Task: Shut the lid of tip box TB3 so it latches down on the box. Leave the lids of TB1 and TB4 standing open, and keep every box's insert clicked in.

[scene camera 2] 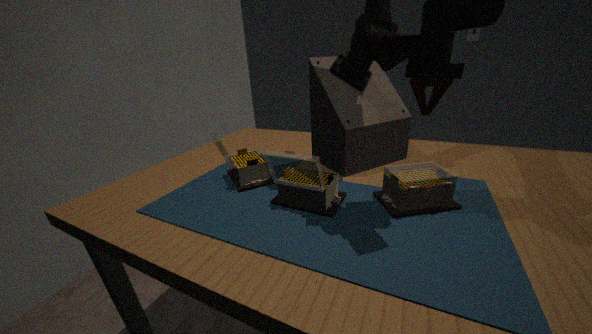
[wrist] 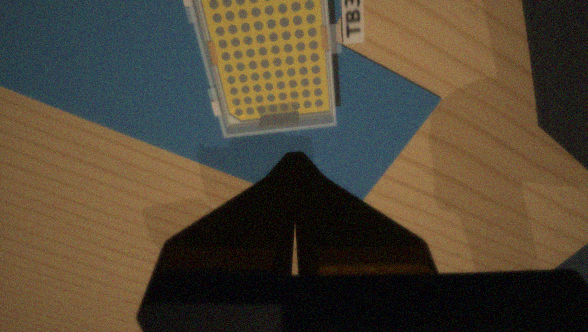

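Where they show: gripper, fingertip midpoint: (scene camera 2: 425, 115) (wrist: 295, 166); arm's base at its link origin: (scene camera 2: 349, 73).
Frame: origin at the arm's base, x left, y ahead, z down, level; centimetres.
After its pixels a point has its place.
Tip box TB3 (scene camera 2: 419, 195) @[x 25.5, y 27.2, z 22.7 cm] (wrist: 272, 60) @[x 24.7, y 22.0, z 19.2 cm] stands at the right in the scene view, its clear lid (scene camera 2: 440, 169) @[x 28.5, y 20.1, z 19.2 cm] (wrist: 280, 131) @[x 29.1, y 18.9, z 19.2 cm] lying down flat over the yellow insert (wrist: 265, 65) @[x 25.9, y 22.1, z 21.2 cm]. I cannot tell if the latch is engaged. The insert looks level. Its tag (wrist: 353, 22) @[x 20.7, y 17.0, z 26.7 cm] reads TB3. A middle box (scene camera 2: 305, 196) @[x 3.5, y 36.5, z 23.6 cm] and a left box (scene camera 2: 252, 176) @[x -15.6, y 32.4, z 24.1 cm] have clear lids standing open; their tags are unreadable, so I cannot tell which is TB1 or TB4. My gripper (scene camera 2: 425, 113) @[x 24.1, y 20.6, z 7.5 cm] (wrist: 295, 166) @[x 24.1, y 20.6, z 7.5 cm] is shut and empty, high above the table, beyond one short end of TB3 in the wrist view.
The boxes stand on dark bases on a blue mat (scene camera 2: 450, 255) @[x 32.2, y 38.3, z 26.9 cm] (wrist: 100, 65) @[x 35.5, y 34.7, z 26.9 cm] on the wooden table (scene camera 2: 200, 235) @[x -11.5, y 54.2, z 27.2 cm] (wrist: 75, 190) @[x 52.8, y 34.0, z 27.2 cm]. A large grey wedge-shaped block (scene camera 2: 377, 145) @[x 11.3, y 6.1, z 20.0 cm] stands behind the middle box, with a dark arm part at its sloped face. A wall is at the left.
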